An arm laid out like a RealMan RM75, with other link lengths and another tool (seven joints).
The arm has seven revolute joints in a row. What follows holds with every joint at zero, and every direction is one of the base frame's.
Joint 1 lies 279 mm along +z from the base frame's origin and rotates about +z.
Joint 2 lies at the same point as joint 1 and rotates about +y.
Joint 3 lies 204.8 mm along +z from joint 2 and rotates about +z.
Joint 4 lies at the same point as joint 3 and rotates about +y.
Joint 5 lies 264.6 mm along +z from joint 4 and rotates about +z.
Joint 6 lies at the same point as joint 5 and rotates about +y.
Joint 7 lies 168.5 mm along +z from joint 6 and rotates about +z.
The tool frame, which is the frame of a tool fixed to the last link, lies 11 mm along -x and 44 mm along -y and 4 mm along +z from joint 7; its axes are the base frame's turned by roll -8.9, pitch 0 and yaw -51.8 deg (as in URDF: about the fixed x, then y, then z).
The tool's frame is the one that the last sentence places.
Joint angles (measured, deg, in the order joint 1, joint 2, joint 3, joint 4, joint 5, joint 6, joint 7), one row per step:
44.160 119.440 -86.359 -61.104 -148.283 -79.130 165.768
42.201 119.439 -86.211 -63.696 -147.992 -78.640 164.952
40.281 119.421 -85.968 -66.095 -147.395 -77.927 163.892
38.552 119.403 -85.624 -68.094 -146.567 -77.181 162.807
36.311 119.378 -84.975 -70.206 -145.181 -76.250 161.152
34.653 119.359 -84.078 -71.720 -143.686 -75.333 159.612
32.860 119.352 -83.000 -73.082 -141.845 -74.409 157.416
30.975 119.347 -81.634 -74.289 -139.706 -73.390 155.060
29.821 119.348 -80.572 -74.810 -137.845 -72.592 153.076
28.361 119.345 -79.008 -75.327 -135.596 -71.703 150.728
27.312 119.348 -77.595 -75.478 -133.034 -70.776 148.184
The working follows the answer.
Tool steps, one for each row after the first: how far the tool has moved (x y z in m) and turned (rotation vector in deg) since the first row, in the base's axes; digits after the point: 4 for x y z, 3 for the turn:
-0.0013 0.0006 0.0053 1.069 1.126 1.121
-0.0027 0.0016 0.0104 2.172 2.484 2.344
-0.0037 0.0024 0.0151 3.194 3.939 3.374
-0.0026 0.0027 0.0209 4.359 5.926 4.371
-0.0024 0.0041 0.0266 5.568 7.924 5.215
-0.0011 0.0052 0.0327 6.666 10.035 6.285
0.0016 0.0065 0.0401 8.089 12.352 7.198
0.0033 0.0078 0.0449 9.052 14.164 7.997
0.0073 0.0093 0.0524 10.536 16.309 8.646
0.0090 0.0113 0.0584 11.817 18.549 9.643

Tool pose at each row, in the base's axes (x y z in m, rotation vector in deg; rounded; the steps above come from the unrounded poses):
0.1566 0.4356 -0.0017 -172.947 4.940 -42.963
0.1553 0.4363 0.0035 -172.167 3.649 -40.900
0.1539 0.4372 0.0087 -171.386 2.240 -38.493
0.1529 0.4380 0.0134 -170.714 1.109 -35.998
0.1539 0.4384 0.0191 -170.043 0.105 -32.708
0.1542 0.4397 0.0249 -169.304 -0.649 -29.435
0.1555 0.4408 0.0309 -168.581 -1.757 -26.034
0.1582 0.4421 0.0383 -167.568 -2.501 -22.318
0.1598 0.4434 0.0432 -166.841 -3.252 -19.460
0.1638 0.4449 0.0506 -165.669 -3.584 -16.079
0.1656 0.4469 0.0567 -164.549 -4.470 -12.610

